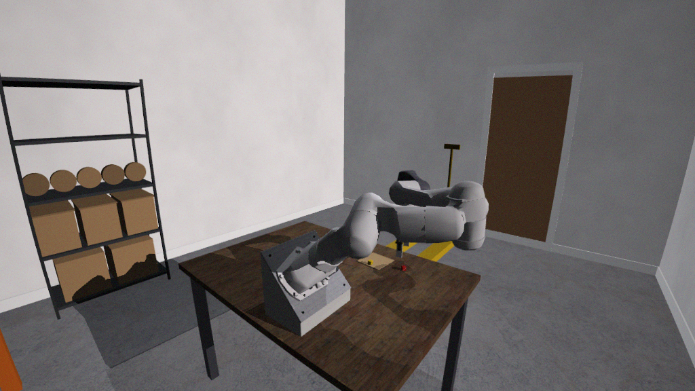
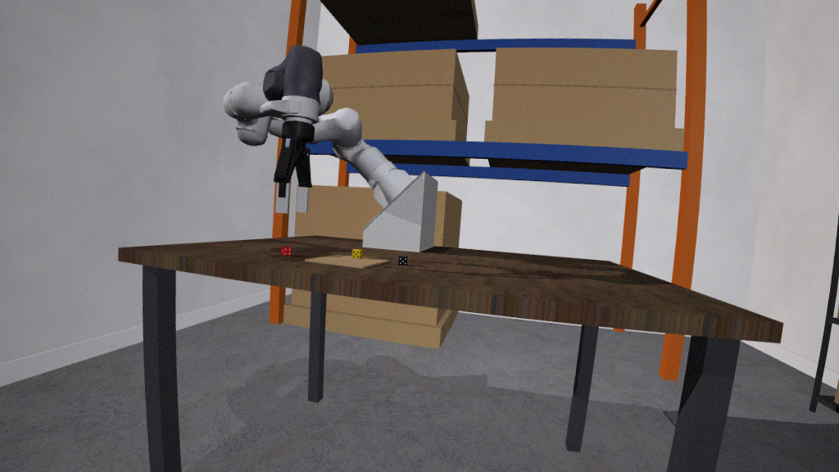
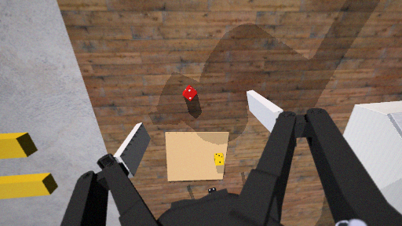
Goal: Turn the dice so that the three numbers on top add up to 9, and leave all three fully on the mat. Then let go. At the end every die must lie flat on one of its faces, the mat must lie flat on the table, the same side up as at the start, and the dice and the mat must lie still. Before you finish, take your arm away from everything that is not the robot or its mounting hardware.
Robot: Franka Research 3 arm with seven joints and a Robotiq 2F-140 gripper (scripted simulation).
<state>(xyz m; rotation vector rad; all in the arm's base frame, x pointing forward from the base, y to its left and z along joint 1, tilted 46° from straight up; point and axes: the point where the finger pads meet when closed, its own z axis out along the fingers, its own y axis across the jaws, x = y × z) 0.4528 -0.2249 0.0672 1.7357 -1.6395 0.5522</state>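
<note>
My gripper is now 100 mm above the red die, 10 mm to the left of it and 10 mm short of it. From my hand the other things lie so: yellow die (160 mm to the left, 100 mm below, 30 mm behind); then black die (270 mm to the left, 100 mm below); then tan mat (150 mm to the left, 110 mm below, 20 mm ahead).
</note>
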